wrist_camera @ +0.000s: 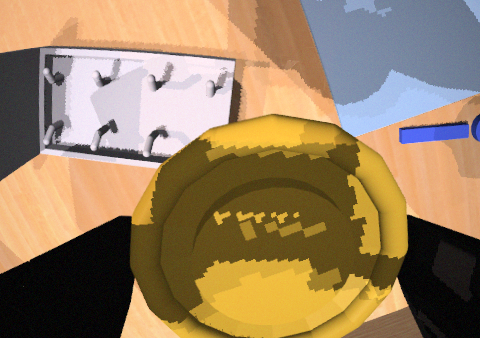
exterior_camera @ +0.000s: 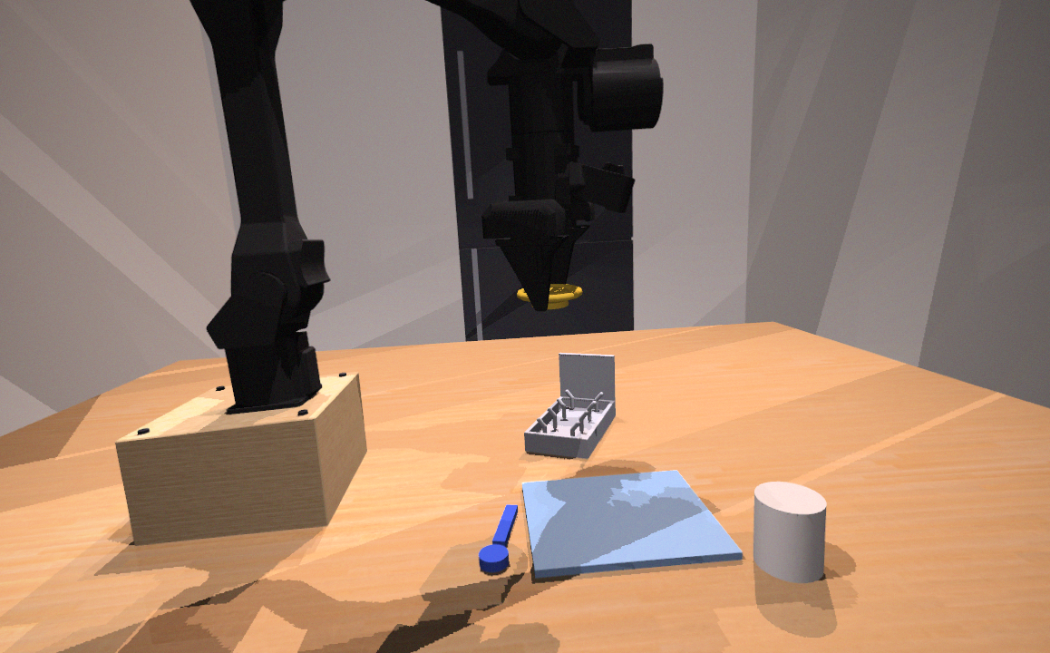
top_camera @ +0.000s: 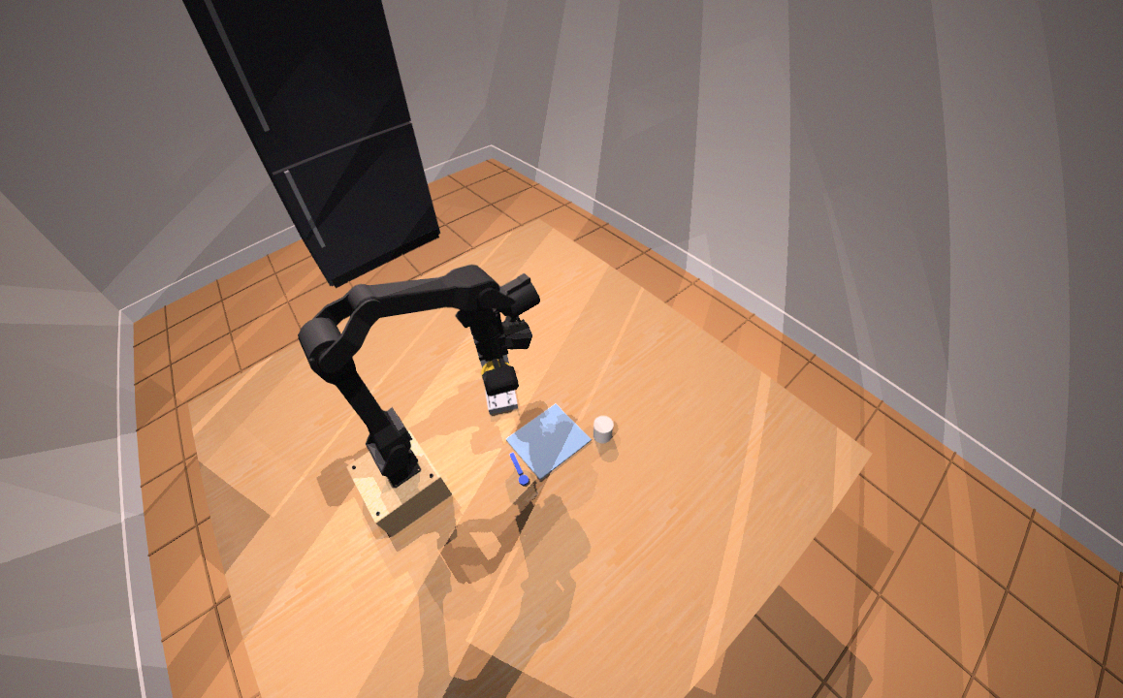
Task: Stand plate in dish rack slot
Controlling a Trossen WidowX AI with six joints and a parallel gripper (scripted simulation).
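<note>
Now: the grey dish rack 15 cm below my gripper tip, 8 cm to the left of it and 3 cm ahead of it. The rest, counted from my gripper tip: yellow plate (1 cm above); light blue mat (17 cm below, 11 cm to the right, 4 cm ahead); blue spoon (16 cm below, 14 cm to the right, 6 cm behind).
</note>
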